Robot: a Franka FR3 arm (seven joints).
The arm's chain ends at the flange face. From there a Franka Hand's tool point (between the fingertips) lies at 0.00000 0.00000 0.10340 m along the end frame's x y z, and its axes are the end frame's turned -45 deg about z.
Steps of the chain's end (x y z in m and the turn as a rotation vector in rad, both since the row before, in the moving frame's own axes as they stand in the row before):
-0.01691, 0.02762, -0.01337, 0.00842, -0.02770, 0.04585
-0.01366, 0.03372, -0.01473, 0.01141, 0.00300, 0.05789
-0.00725, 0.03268, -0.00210, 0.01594, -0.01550, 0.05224
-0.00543, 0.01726, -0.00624, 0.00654, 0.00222, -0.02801
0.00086, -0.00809, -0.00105, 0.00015, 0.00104, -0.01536
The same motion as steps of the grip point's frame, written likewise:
-0.03284, 0.00490, -0.01341, 0.02554, -0.01363, 0.04585
-0.03243, 0.01360, -0.01474, 0.00595, 0.01019, 0.05789
-0.02814, 0.01569, -0.00213, 0.02223, 0.00031, 0.05224
-0.01541, 0.00804, -0.00624, 0.00305, 0.00619, -0.02801
0.00642, -0.00505, -0.00105, -0.00063, 0.00084, -0.01536

